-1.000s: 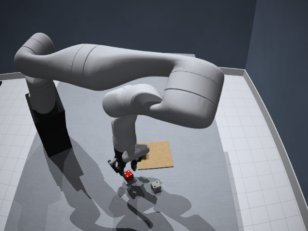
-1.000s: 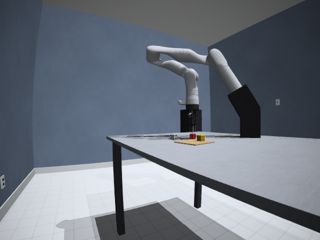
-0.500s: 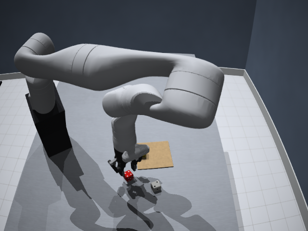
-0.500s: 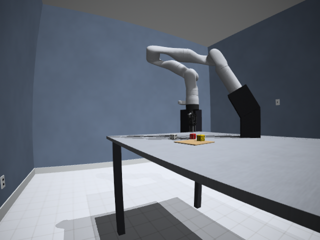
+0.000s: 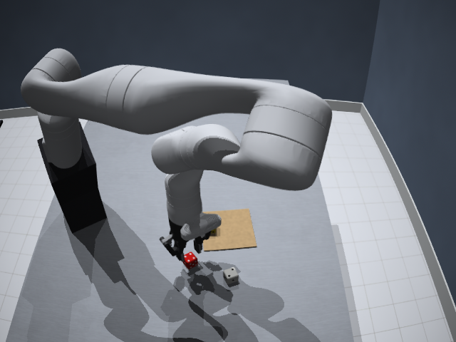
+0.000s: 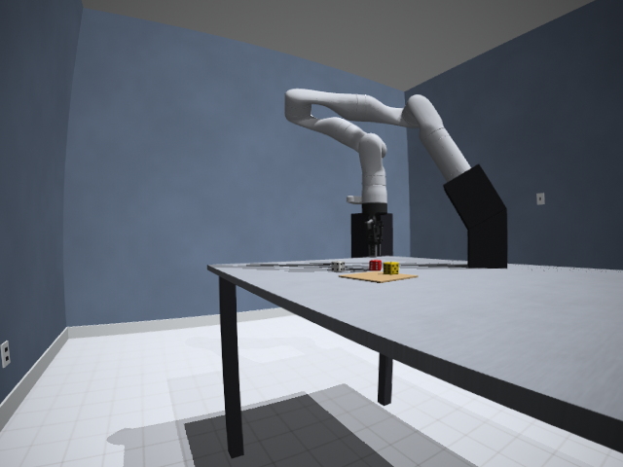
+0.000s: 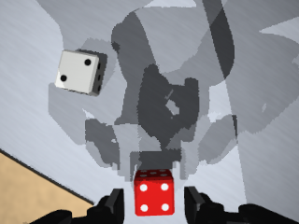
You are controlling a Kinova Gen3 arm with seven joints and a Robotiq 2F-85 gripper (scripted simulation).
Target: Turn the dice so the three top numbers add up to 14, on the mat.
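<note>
The red die lies 40 mm below my hand. Also, from my hand: tan mat: 120 mm ahead, 100 mm to the left, 60 mm below; yellow die: 70 mm ahead, 110 mm to the left, 40 mm below; white die: 90 mm ahead, 70 mm to the right, 40 mm below.
</note>
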